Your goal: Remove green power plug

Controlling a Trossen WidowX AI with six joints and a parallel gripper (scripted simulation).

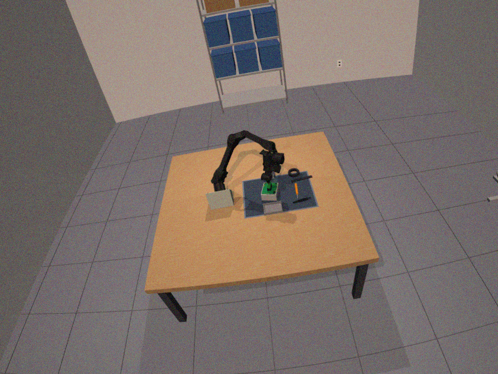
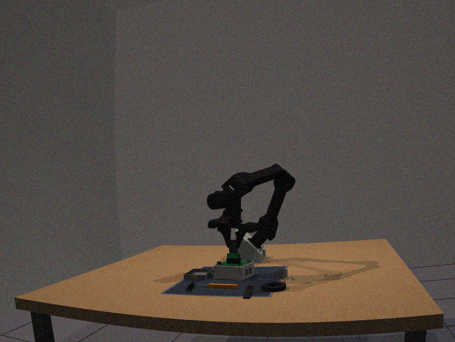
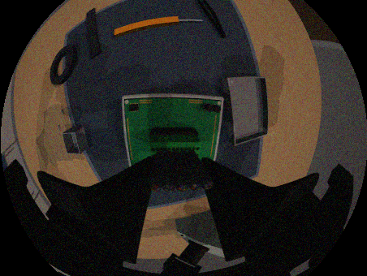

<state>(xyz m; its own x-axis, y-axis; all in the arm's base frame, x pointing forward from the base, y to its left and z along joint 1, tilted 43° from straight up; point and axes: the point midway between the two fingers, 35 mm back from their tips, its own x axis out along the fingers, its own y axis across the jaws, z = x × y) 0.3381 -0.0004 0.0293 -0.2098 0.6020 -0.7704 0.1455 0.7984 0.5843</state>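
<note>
My gripper tip is 20 mm above the green power plug. From my gripper tip the other things lie so: dark blue mat: 50 mm ahead, 110 mm below; then grey tray: 10 mm ahead, 140 mm to the right, 110 mm below; then orange screwdriver: 170 mm ahead, 20 mm to the left, 110 mm below.
</note>
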